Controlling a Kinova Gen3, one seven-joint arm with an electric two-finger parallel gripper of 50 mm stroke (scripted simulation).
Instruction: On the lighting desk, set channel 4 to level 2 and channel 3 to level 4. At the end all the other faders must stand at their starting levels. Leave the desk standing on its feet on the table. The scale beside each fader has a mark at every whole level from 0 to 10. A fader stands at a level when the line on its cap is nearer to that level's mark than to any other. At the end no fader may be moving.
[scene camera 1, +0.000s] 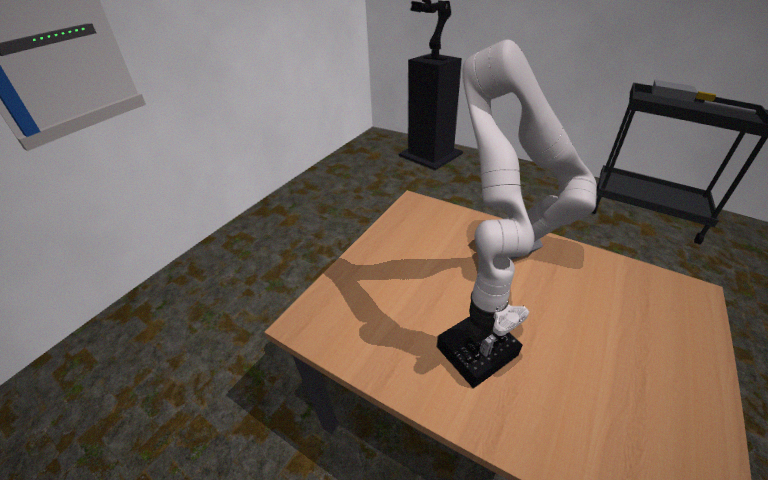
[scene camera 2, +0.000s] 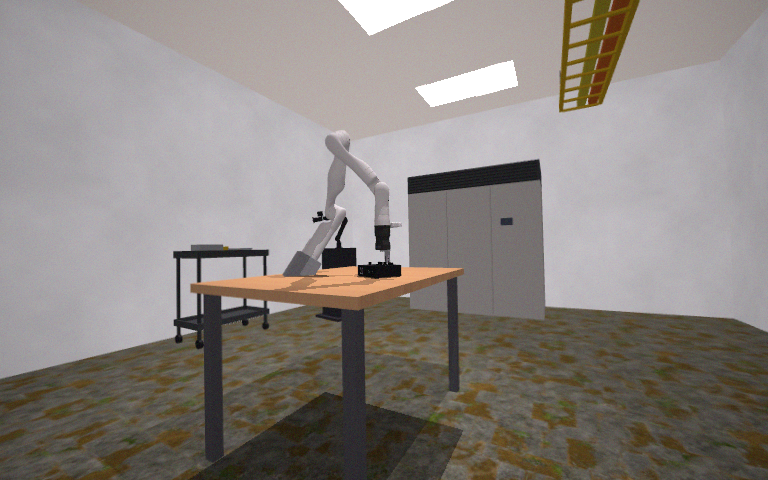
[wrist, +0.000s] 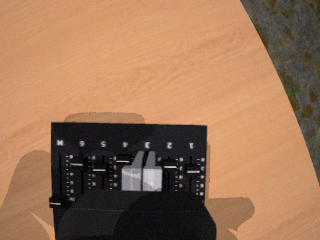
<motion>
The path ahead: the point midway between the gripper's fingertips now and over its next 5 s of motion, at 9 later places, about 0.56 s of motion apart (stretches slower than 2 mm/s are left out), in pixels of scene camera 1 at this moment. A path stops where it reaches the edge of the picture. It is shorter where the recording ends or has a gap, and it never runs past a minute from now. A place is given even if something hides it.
The gripper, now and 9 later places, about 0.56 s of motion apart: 484, 352; 485, 351; 487, 344; 490, 344; 498, 345; 500, 347; 499, 350; 499, 352; 498, 353; 498, 355
</motion>
